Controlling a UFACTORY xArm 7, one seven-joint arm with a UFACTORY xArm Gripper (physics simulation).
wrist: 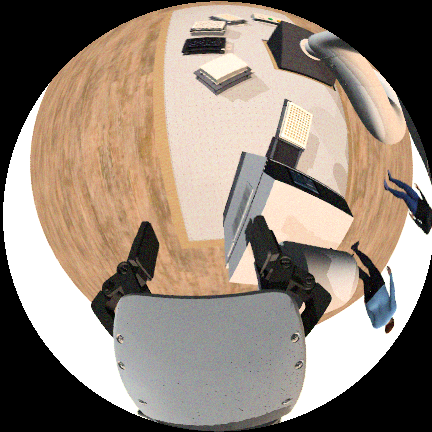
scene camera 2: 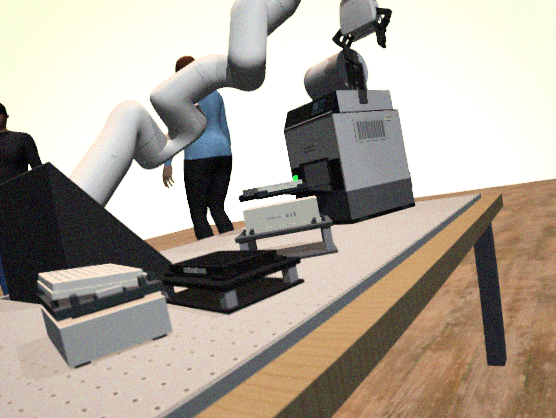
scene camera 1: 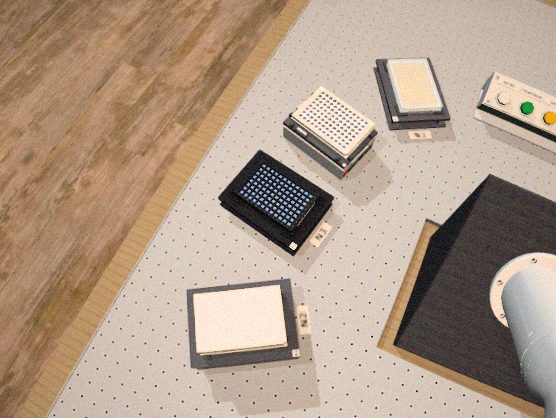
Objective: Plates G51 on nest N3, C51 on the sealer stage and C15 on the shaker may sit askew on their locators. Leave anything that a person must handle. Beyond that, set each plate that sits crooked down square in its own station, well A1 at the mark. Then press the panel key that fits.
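Note:
Black plate G51 (scene camera 1: pixel 277 195) (scene camera 2: pixel 227 261) (wrist: pixel 204 44) lies on nest N3 (scene camera 1: pixel 240 220); its wells look roughly parallel to the nest edges. White plate C15 (scene camera 1: pixel 332 120) (scene camera 2: pixel 90 277) (wrist: pixel 207 25) is on the shaker (scene camera 2: pixel 112 327); in scene camera 2 it looks slightly tipped against the dark rim. White plate C51 (scene camera 2: pixel 280 188) (wrist: pixel 297 124) is on the sealer stage; its seating is too small to judge. My gripper (scene camera 2: pixel 364 43) (wrist: pixel 201 230) is open and empty, high above the sealer end. Panel (scene camera 1: pixel 522 110) has white, green and amber keys. A1 wells are not legible.
The sealer (scene camera 2: pixel 372 160) (wrist: pixel 305 210) carries a large cylinder. A pale plate (scene camera 1: pixel 240 319) (scene camera 2: pixel 282 215) (wrist: pixel 225 67) sits on nest N2. Another plate (scene camera 1: pixel 415 85) is on N1. A black wedge base (scene camera 1: pixel 480 270) bears the arm. A person in blue (scene camera 2: pixel 212 130) (wrist: pixel 382 300) stands behind the bench.

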